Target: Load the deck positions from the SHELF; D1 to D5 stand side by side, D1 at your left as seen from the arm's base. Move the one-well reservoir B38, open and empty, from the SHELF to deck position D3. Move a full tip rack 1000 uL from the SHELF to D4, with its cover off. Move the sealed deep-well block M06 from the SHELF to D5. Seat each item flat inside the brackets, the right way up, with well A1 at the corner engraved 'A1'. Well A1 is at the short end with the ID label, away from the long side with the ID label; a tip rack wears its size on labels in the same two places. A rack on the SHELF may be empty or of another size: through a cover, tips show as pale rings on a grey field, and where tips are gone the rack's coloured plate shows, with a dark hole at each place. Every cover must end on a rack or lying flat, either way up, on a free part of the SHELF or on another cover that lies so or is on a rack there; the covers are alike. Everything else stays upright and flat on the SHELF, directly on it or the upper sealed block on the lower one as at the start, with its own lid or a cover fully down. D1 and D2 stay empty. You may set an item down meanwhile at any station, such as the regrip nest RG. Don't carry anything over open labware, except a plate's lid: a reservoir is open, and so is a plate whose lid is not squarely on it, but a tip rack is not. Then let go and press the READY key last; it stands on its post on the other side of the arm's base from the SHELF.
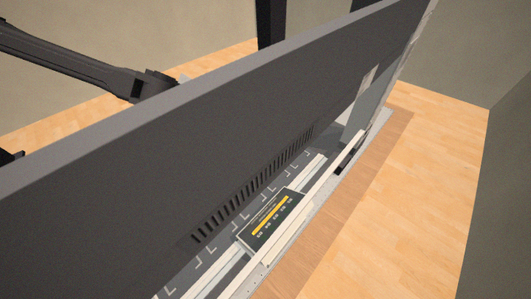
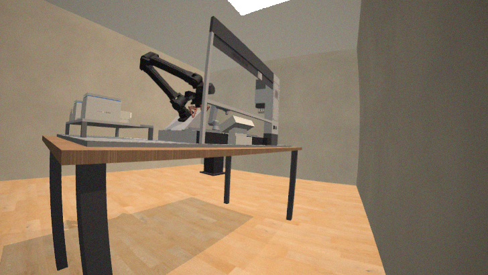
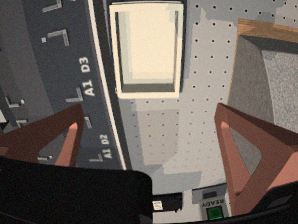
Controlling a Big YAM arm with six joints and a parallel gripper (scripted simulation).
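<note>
The cream one-well reservoir lies 150 mm below my hand. The rest, counted from my hand: shelf label (90 mm behind, 360 mm to the right, 160 mm below); regrip nest rg (160 mm below); rg label (160 mm below).
</note>
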